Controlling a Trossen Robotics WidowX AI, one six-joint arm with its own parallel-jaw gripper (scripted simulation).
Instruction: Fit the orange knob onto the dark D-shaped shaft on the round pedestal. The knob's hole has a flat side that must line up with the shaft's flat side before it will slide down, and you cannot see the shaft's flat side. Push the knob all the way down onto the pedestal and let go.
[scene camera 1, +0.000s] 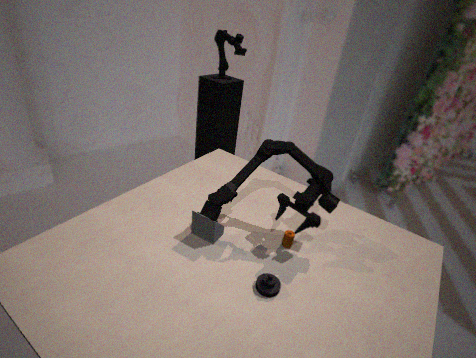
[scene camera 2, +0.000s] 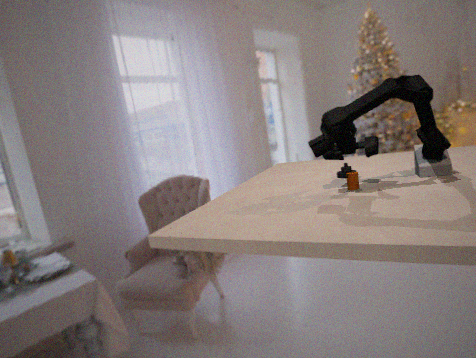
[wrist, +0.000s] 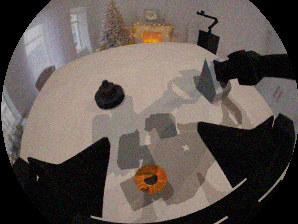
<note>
The gripper (scene camera 1: 285, 226) is open, holding nothing.
The gripper shows as well in scene camera 2 (scene camera 2: 355, 157) and in the wrist view (wrist: 155, 135).
</note>
